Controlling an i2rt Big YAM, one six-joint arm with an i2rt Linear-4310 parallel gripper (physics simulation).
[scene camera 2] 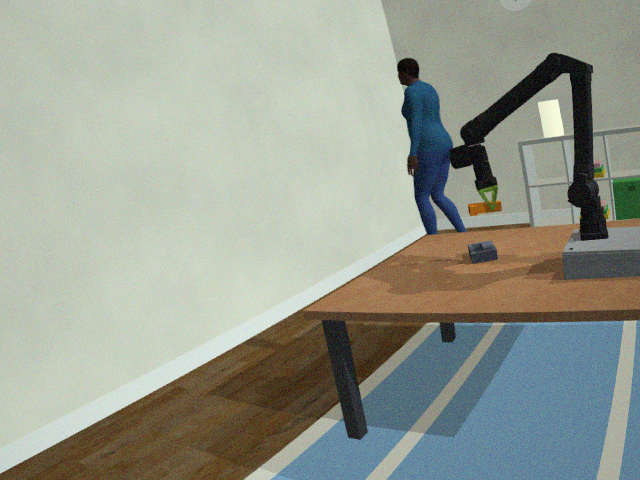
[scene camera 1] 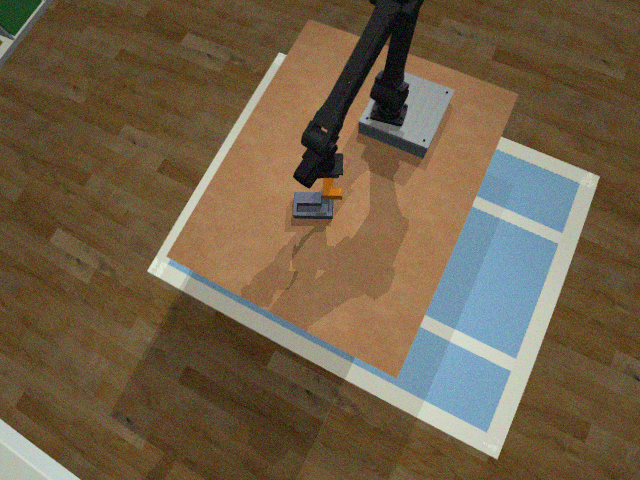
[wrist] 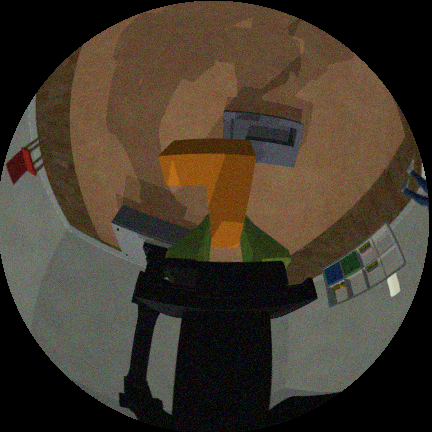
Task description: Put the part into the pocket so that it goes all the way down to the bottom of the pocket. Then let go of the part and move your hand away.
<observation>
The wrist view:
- my gripper
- orange L-shaped part: held by my gripper
</observation>
